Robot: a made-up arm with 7 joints. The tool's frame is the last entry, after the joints. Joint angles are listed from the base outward.
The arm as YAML. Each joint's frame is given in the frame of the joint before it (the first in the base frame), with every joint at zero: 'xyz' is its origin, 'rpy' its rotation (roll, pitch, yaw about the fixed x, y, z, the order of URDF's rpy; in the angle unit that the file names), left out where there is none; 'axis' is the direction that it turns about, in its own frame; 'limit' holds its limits. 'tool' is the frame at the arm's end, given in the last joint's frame.
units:
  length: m
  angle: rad
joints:
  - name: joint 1
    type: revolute
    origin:
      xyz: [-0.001, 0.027, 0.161]
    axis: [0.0, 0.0, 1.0]
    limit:
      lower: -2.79
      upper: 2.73
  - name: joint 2
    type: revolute
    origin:
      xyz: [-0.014, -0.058, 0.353]
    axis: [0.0, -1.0, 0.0]
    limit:
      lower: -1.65
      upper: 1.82
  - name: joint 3
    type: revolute
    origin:
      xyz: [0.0, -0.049, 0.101]
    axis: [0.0, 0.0, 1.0]
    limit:
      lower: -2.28
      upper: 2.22
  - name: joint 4
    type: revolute
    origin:
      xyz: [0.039, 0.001, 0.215]
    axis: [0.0, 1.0, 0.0]
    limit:
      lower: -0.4
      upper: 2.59
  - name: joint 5
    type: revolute
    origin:
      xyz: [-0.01, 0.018, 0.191]
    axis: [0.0, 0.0, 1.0]
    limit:
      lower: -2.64
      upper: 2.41
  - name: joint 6
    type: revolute
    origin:
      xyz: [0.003, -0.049, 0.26]
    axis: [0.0, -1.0, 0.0]
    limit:
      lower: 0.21
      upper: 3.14
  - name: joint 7
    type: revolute
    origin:
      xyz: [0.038, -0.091, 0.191]
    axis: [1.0, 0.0, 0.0]
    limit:
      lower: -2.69
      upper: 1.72
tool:
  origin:
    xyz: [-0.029, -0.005, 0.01]
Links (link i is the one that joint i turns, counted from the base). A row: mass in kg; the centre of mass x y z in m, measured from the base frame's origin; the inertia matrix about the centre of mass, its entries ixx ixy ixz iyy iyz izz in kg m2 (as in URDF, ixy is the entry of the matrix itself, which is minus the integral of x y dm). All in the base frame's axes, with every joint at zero. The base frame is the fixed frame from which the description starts. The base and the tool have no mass.
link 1: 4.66; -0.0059 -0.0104 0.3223; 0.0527 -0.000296 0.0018 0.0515 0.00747 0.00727
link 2: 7.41; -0.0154 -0.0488 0.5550; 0.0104 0 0 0.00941 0.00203 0.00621
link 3: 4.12; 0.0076 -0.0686 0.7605; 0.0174 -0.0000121 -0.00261 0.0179 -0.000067 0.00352
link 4: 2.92; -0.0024 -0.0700 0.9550; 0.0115 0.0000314 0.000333 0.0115 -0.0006 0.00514
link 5: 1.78; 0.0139 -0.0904 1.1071; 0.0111 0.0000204 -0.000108 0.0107 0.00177 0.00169
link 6: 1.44; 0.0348 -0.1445 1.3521; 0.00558 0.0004 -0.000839 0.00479 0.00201 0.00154
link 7: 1.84; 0.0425 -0.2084 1.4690; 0.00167 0 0 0.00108 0 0.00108
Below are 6 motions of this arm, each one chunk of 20 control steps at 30 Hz.
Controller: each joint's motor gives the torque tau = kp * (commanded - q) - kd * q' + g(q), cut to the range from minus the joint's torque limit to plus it. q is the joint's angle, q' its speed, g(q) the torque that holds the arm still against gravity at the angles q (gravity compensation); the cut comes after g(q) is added. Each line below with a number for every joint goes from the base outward.
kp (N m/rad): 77 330 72 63 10 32 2.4
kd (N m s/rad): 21 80 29 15 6.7 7.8 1.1
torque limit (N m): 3.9 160 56 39 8.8 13 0.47
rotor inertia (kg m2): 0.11 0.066 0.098 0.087 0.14 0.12 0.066
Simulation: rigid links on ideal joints. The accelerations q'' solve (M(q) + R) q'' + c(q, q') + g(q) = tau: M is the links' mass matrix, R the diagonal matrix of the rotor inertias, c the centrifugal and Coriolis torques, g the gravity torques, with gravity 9.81 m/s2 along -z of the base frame. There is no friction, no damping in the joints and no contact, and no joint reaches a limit. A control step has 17 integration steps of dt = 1/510 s. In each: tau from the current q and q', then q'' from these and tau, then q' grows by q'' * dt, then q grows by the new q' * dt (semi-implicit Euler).
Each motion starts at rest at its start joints. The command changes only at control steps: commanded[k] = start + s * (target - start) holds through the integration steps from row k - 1 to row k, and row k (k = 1, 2, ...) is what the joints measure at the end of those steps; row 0 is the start. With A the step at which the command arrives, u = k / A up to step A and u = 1 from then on. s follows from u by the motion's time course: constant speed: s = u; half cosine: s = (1 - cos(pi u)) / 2; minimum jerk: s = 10 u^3 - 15 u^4 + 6 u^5; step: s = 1 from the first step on.
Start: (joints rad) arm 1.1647 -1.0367 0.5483 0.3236 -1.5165 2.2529 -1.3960
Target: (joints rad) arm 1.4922 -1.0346 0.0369 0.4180 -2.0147 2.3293 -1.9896
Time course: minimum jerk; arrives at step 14
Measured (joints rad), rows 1 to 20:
1: 1.1647 -1.0367 0.5482 0.3236 -1.5165 2.2529 -1.3960
2: 1.1649 -1.0366 0.5473 0.3235 -1.5165 2.2532 -1.3963
3: 1.1656 -1.0365 0.5448 0.3233 -1.5167 2.2539 -1.3972
4: 1.1672 -1.0361 0.5395 0.3231 -1.5173 2.2554 -1.3996
5: 1.1703 -1.0356 0.5306 0.3230 -1.5189 2.2579 -1.4043
6: 1.1748 -1.0348 0.5177 0.3235 -1.5223 2.2615 -1.4122
7: 1.1808 -1.0339 0.5006 0.3250 -1.5281 2.2661 -1.4240
8: 1.1881 -1.0328 0.4795 0.3276 -1.5367 2.2714 -1.4400
9: 1.1969 -1.0319 0.4551 0.3313 -1.5480 2.2773 -1.4603
10: 1.2071 -1.0311 0.4283 0.3362 -1.5619 2.2834 -1.4845
11: 1.2188 -1.0306 0.4003 0.3421 -1.5778 2.2894 -1.5119
12: 1.2322 -1.0304 0.3724 0.3486 -1.5951 2.2951 -1.5413
13: 1.2472 -1.0306 0.3455 0.3556 -1.6130 2.3001 -1.5718
14: 1.2640 -1.0311 0.3204 0.3627 -1.6309 2.3044 -1.6021
15: 1.2825 -1.0318 0.2972 0.3697 -1.6484 2.3080 -1.6314
16: 1.3025 -1.0326 0.2757 0.3765 -1.6656 2.3109 -1.6594
17: 1.3232 -1.0334 0.2562 0.3830 -1.6827 2.3131 -1.6856
18: 1.3437 -1.0342 0.2384 0.3893 -1.6999 2.3145 -1.7102
19: 1.3637 -1.0349 0.2221 0.3951 -1.7171 2.3154 -1.7330
20: 1.3826 -1.0356 0.2073 0.4004 -1.7340 2.3159 -1.7541

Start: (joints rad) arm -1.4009 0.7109 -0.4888 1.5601 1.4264 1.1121 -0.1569
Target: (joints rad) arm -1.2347 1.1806 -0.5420 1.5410 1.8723 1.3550 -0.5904
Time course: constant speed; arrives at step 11
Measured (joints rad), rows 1 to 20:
1: -1.3980 0.7151 -0.4890 1.5615 1.4272 1.1137 -0.1578
2: -1.3925 0.7241 -0.4893 1.5637 1.4304 1.1175 -0.1603
3: -1.3852 0.7372 -0.4897 1.5664 1.4362 1.1236 -0.1650
4: -1.3765 0.7542 -0.4902 1.5689 1.4443 1.1317 -0.1719
5: -1.3669 0.7745 -0.4908 1.5710 1.4544 1.1416 -0.1810
6: -1.3567 0.7978 -0.4915 1.5724 1.4664 1.1530 -0.1924
7: -1.3460 0.8237 -0.4924 1.5731 1.4800 1.1659 -0.2058
8: -1.3351 0.8518 -0.4934 1.5730 1.4949 1.1800 -0.2213
9: -1.3240 0.8820 -0.4946 1.5721 1.5110 1.1951 -0.2386
10: -1.3128 0.9139 -0.4961 1.5705 1.5281 1.2112 -0.2577
11: -1.3017 0.9474 -0.4978 1.5682 1.5463 1.2281 -0.2783
12: -1.2930 0.9780 -0.5001 1.5642 1.5645 1.2444 -0.2997
13: -1.2868 1.0051 -0.5029 1.5592 1.5811 1.2591 -0.3207
14: -1.2824 1.0288 -0.5059 1.5538 1.5959 1.2721 -0.3409
15: -1.2792 1.0496 -0.5090 1.5485 1.6090 1.2836 -0.3601
16: -1.2769 1.0678 -0.5122 1.5434 1.6209 1.2937 -0.3782
17: -1.2751 1.0837 -0.5152 1.5388 1.6317 1.3025 -0.3951
18: -1.2737 1.0975 -0.5182 1.5348 1.6417 1.3102 -0.4108
19: -1.2725 1.1094 -0.5209 1.5314 1.6510 1.3168 -0.4254
20: -1.2713 1.1197 -0.5234 1.5287 1.6599 1.3226 -0.4389

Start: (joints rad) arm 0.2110 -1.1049 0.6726 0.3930 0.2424 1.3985 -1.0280
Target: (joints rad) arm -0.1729 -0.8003 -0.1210 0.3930 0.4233 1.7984 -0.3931
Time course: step
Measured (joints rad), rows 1 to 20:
1: 0.2151 -1.0809 0.6122 0.4233 0.2647 1.4218 -1.0204
2: 0.2235 -1.0525 0.5543 0.4432 0.2941 1.4621 -1.0016
3: 0.2336 -1.0246 0.5013 0.4521 0.3210 1.5032 -0.9726
4: 0.2435 -0.9983 0.4528 0.4540 0.3398 1.5411 -0.9375
5: 0.2522 -0.9739 0.4080 0.4513 0.3503 1.5747 -0.9002
6: 0.2591 -0.9515 0.3667 0.4453 0.3560 1.6041 -0.8630
7: 0.2639 -0.9311 0.3285 0.4374 0.3586 1.6297 -0.8272
8: 0.2663 -0.9127 0.2932 0.4286 0.3590 1.6519 -0.7935
9: 0.2660 -0.8962 0.2606 0.4195 0.3581 1.6712 -0.7620
10: 0.2631 -0.8817 0.2306 0.4109 0.3565 1.6880 -0.7327
11: 0.2575 -0.8689 0.2029 0.4030 0.3544 1.7025 -0.7058
12: 0.2491 -0.8579 0.1773 0.3962 0.3523 1.7151 -0.6809
13: 0.2380 -0.8484 0.1538 0.3904 0.3504 1.7259 -0.6580
14: 0.2243 -0.8403 0.1322 0.3858 0.3489 1.7352 -0.6370
15: 0.2080 -0.8335 0.1123 0.3824 0.3477 1.7432 -0.6175
16: 0.1891 -0.8279 0.0941 0.3800 0.3471 1.7501 -0.5997
17: 0.1679 -0.8232 0.0773 0.3786 0.3469 1.7559 -0.5832
18: 0.1443 -0.8194 0.0620 0.3780 0.3473 1.7607 -0.5679
19: 0.1184 -0.8164 0.0479 0.3782 0.3481 1.7648 -0.5539
20: 0.0905 -0.8140 0.0349 0.3790 0.3494 1.7682 -0.5409

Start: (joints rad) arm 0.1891 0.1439 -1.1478 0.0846 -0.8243 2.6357 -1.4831
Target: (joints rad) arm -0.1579 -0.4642 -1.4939 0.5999 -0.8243 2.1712 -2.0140
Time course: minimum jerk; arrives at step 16
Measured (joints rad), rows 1 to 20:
1: 0.1890 0.1438 -1.1478 0.0846 -0.8242 2.6357 -1.4831
2: 0.1881 0.1432 -1.1482 0.0849 -0.8236 2.6354 -1.4832
3: 0.1856 0.1411 -1.1492 0.0859 -0.8218 2.6342 -1.4838
4: 0.1805 0.1363 -1.1514 0.0883 -0.8184 2.6312 -1.4852
5: 0.1720 0.1276 -1.1554 0.0932 -0.8134 2.6252 -1.4879
6: 0.1597 0.1137 -1.1615 0.1015 -0.8070 2.6152 -1.4928
7: 0.1436 0.0938 -1.1700 0.1137 -0.7998 2.6002 -1.5002
8: 0.1242 0.0678 -1.1811 0.1306 -0.7924 2.5798 -1.5106
9: 0.1024 0.0357 -1.1946 0.1520 -0.7858 2.5540 -1.5242
10: 0.0794 -0.0016 -1.2101 0.1779 -0.7806 2.5232 -1.5411
11: 0.0565 -0.0429 -1.2273 0.2078 -0.7774 2.4885 -1.5611
12: 0.0350 -0.0867 -1.2452 0.2411 -0.7767 2.4514 -1.5836
13: 0.0158 -0.1311 -1.2633 0.2770 -0.7786 2.4138 -1.6081
14: -0.0007 -0.1743 -1.2807 0.3143 -0.7831 2.3772 -1.6340
15: -0.0144 -0.2149 -1.2970 0.3517 -0.7898 2.3434 -1.6603
16: -0.0259 -0.2517 -1.3117 0.3878 -0.7984 2.3132 -1.6864
17: -0.0361 -0.2844 -1.3251 0.4213 -0.8078 2.2872 -1.7118
18: -0.0454 -0.3129 -1.3372 0.4515 -0.8173 2.2651 -1.7360
19: -0.0542 -0.3375 -1.3484 0.4780 -0.8264 2.2467 -1.7589
20: -0.0628 -0.3585 -1.3587 0.5008 -0.8347 2.2316 -1.7804

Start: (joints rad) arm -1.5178 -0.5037 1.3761 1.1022 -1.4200 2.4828 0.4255
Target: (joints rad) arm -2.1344 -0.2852 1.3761 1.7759 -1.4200 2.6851 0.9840
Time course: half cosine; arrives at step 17
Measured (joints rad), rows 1 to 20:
1: -1.5182 -0.5035 1.3761 1.1026 -1.4199 2.4829 0.4256
2: -1.5200 -0.5027 1.3761 1.1046 -1.4197 2.4834 0.4260
3: -1.5243 -0.5010 1.3761 1.1092 -1.4192 2.4847 0.4271
4: -1.5318 -0.4979 1.3761 1.1174 -1.4185 2.4871 0.4295
5: -1.5433 -0.4934 1.3762 1.1301 -1.4178 2.4908 0.4335
6: -1.5589 -0.4871 1.3764 1.1476 -1.4170 2.4960 0.4397
7: -1.5789 -0.4792 1.3767 1.1701 -1.4163 2.5026 0.4482
8: -1.6031 -0.4697 1.3771 1.1975 -1.4158 2.5107 0.4594
9: -1.6311 -0.4586 1.3776 1.2295 -1.4156 2.5202 0.4733
10: -1.6624 -0.4463 1.3783 1.2655 -1.4156 2.5308 0.4899
11: -1.6963 -0.4330 1.3791 1.3048 -1.4160 2.5423 0.5091
12: -1.7320 -0.4192 1.3799 1.3464 -1.4167 2.5544 0.5306
13: -1.7685 -0.4051 1.3806 1.3894 -1.4177 2.5669 0.5540
14: -1.8050 -0.3912 1.3813 1.4327 -1.4189 2.5793 0.5789
15: -1.8403 -0.3779 1.3818 1.4752 -1.4203 2.5914 0.6048
16: -1.8737 -0.3657 1.3821 1.5157 -1.4216 2.6028 0.6311
17: -1.9041 -0.3549 1.3820 1.5529 -1.4229 2.6133 0.6571
18: -1.9312 -0.3456 1.3816 1.5862 -1.4241 2.6227 0.6823
19: -1.9552 -0.3376 1.3810 1.6153 -1.4249 2.6309 0.7063
20: -1.9765 -0.3308 1.3803 1.6405 -1.4254 2.6382 0.7288

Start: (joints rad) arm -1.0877 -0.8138 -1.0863 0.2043 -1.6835 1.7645 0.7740
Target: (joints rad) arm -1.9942 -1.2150 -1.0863 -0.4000 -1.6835 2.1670 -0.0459
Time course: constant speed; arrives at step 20
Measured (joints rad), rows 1 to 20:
1: -1.0905 -0.8156 -1.0861 0.1998 -1.6827 1.7652 0.7733
2: -1.0968 -0.8197 -1.0858 0.1905 -1.6812 1.7680 0.7709
3: -1.1064 -0.8257 -1.0853 0.1774 -1.6791 1.7733 0.7663
4: -1.1190 -0.8335 -1.0847 0.1613 -1.6766 1.7807 0.7593
5: -1.1345 -0.8429 -1.0841 0.1430 -1.6740 1.7901 0.7498
6: -1.1524 -0.8537 -1.0835 0.1230 -1.6715 1.8010 0.7380
7: -1.1726 -0.8657 -1.0829 0.1016 -1.6691 1.8132 0.7238
8: -1.1949 -0.8789 -1.0824 0.0792 -1.6669 1.8266 0.7075
9: -1.2192 -0.8931 -1.0820 0.0559 -1.6650 1.8409 0.6892
10: -1.2453 -0.9081 -1.0816 0.0319 -1.6634 1.8560 0.6690
11: -1.2731 -0.9239 -1.0813 0.0073 -1.6621 1.8717 0.6472
12: -1.3026 -0.9404 -1.0811 -0.0179 -1.6611 1.8880 0.6238
13: -1.3336 -0.9575 -1.0810 -0.0435 -1.6604 1.9048 0.5989
14: -1.3662 -0.9750 -1.0809 -0.0695 -1.6600 1.9220 0.5727
15: -1.4004 -0.9930 -1.0810 -0.0958 -1.6599 1.9395 0.5453
16: -1.4360 -1.0114 -1.0811 -0.1224 -1.6600 1.9573 0.5168
17: -1.4731 -1.0300 -1.0812 -0.1492 -1.6603 1.9753 0.4872
18: -1.5117 -1.0490 -1.0814 -0.1763 -1.6608 1.9935 0.4568
19: -1.5518 -1.0681 -1.0817 -0.2036 -1.6615 2.0119 0.4254
20: -1.5934 -1.0874 -1.0820 -0.2311 -1.6624 2.0304 0.3933

